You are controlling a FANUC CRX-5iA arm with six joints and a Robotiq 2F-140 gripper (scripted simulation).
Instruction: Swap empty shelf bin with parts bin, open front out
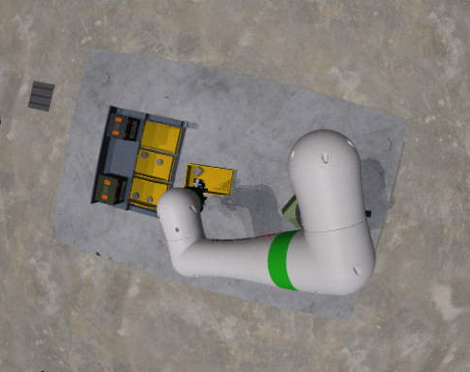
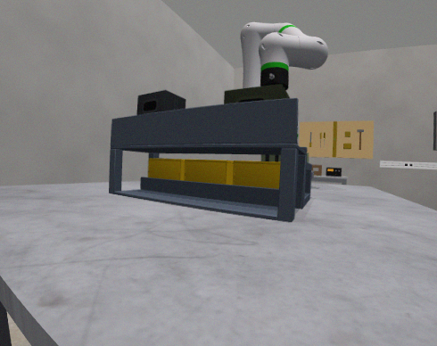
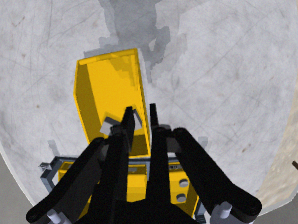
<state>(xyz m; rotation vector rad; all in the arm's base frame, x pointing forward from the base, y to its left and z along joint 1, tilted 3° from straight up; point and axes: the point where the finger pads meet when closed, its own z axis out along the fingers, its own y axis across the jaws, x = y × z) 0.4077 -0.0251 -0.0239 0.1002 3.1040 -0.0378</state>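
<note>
Now: hand 4 cm short of the grey part, 7 cm to the left of it and 10 cm above it. Round my hand: dark shelf: 26 cm ahead, 9 cm to the right, 5 cm below; black box: 30 cm ahead, 22 cm to the right, 4 cm above.
</note>
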